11 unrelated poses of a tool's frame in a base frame.
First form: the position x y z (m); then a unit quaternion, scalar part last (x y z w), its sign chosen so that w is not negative.
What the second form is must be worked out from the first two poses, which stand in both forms.
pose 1, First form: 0.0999 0.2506 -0.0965 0.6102 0.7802 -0.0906 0.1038
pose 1, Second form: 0.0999 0.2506 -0.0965 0.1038 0.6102 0.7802 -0.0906
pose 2, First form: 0.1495 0.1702 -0.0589 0.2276 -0.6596 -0.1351 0.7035
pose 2, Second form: 0.1495 0.1702 -0.0589 0.7035 0.2276 -0.6596 -0.1351
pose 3, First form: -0.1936 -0.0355 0.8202 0.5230 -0.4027 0.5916 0.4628
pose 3, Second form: -0.1936 -0.0355 0.8202 0.4628 0.5230 -0.4027 0.5916
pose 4, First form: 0.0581 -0.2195 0.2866 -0.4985 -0.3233 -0.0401 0.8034
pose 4, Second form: 0.0581 -0.2195 0.2866 0.8034 -0.4985 -0.3233 -0.0401
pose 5, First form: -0.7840 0.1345 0.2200 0.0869 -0.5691 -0.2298 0.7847
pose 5, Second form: -0.7840 0.1345 0.2200 0.7847 0.0869 -0.5691 -0.2298
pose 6, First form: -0.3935 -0.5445 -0.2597 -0.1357 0.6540 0.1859 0.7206
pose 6, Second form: -0.3935 -0.5445 -0.2597 0.7206 -0.1357 0.6540 0.1859
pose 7, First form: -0.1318 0.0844 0.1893 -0.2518 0.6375 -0.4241 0.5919
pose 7, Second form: -0.1318 0.0844 0.1893 0.5919 -0.2518 0.6375 -0.4241
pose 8, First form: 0.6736 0.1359 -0.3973 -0.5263 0.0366 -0.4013 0.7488
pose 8, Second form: 0.6736 0.1359 -0.3973 0.7488 -0.5263 0.0366 -0.4013
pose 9, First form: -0.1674 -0.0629 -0.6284 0.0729 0.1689 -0.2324 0.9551
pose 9, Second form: -0.1674 -0.0629 -0.6284 0.9551 0.0729 0.1689 -0.2324
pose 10, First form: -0.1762 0.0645 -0.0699 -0.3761 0.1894 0.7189 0.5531
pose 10, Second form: -0.1762 0.0645 -0.0699 0.5531 -0.3761 0.1894 0.7189
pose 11, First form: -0.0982 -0.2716 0.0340 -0.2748 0.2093 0.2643 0.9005
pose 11, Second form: -0.0982 -0.2716 0.0340 0.9005 -0.2748 0.2093 0.2643
